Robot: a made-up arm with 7 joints.
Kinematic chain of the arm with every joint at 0, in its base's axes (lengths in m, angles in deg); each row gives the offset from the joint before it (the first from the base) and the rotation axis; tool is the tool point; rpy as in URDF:
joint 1: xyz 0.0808 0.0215 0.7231 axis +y
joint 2: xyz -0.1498 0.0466 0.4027 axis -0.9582 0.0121 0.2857
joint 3: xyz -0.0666 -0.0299 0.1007 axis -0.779 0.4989 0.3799
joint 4: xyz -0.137 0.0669 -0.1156 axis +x
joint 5: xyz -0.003 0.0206 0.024 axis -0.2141 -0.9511 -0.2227
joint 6: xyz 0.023 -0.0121 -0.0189 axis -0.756 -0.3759 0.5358
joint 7: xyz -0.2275 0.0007 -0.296 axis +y
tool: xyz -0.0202 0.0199 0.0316 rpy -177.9 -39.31 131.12
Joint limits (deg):
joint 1: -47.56..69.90
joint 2: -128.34..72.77
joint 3: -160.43..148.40
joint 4: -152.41..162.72
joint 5: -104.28..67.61
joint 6: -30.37..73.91
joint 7: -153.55..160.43
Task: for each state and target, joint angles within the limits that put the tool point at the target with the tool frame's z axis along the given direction. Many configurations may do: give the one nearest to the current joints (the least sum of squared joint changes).
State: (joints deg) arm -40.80 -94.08 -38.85 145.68 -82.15 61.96 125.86
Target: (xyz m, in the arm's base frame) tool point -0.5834 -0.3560 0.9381 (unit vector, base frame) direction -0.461 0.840 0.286
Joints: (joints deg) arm -47.56 -126.85 -53.64 138.71 -40.87 69.97 140.18
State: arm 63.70 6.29 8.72 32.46 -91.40 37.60 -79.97
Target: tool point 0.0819 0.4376 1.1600 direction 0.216 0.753 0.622
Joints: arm 69.03 -20.74 -32.42 56.28 -89.67 63.31 -62.86
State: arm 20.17 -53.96 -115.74 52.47 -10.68 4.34 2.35
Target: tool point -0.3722 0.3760 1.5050 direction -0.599 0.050 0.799
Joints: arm -7.36 -31.32 -96.74 61.11 -23.34 -10.04 -19.67
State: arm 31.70 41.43 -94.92 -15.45 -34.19 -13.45 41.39
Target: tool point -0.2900 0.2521 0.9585 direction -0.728 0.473 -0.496
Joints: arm 26.45 51.12 -74.88 -29.32 -22.96 -5.69 14.04
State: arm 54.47 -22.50 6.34 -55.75 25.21 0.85 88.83
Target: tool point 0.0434 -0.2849 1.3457 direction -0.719 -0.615 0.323
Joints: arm 33.03 2.11 34.14 -71.56 24.92 4.55 62.05
